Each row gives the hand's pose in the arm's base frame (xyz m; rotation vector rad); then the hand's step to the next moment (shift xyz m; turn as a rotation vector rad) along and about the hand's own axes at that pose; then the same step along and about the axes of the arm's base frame.
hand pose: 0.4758 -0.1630 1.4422 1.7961 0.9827 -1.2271
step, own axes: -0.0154 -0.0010 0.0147 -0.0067 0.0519 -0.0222
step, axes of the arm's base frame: -0.0104 -0.0153 0.0105 0.0530 -0.0043 0.0202
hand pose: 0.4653 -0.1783 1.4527 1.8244 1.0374 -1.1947
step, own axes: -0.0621 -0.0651 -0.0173 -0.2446 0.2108 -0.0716
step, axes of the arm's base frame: -0.0675 0.0280 0.0553 0.1540 -0.0854 0.2800
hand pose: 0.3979 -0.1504 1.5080 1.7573 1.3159 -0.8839
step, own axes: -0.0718 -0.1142 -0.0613 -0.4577 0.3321 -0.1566
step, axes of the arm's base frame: -0.1220 0.0427 0.0725 0.2297 -0.1285 0.5244
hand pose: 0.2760 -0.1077 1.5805 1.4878 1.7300 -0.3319
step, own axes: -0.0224 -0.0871 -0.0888 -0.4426 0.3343 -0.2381
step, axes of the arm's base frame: -0.1160 0.0193 0.0464 0.1994 -0.0636 0.5662
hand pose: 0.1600 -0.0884 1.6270 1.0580 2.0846 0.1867
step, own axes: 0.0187 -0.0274 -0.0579 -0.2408 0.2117 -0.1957
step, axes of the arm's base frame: -0.0640 0.0079 0.0170 0.0810 -0.0020 0.3668
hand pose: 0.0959 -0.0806 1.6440 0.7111 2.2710 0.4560
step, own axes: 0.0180 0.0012 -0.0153 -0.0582 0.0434 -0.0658
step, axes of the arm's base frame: -0.0213 0.0101 0.0018 0.0036 -0.0087 0.0975
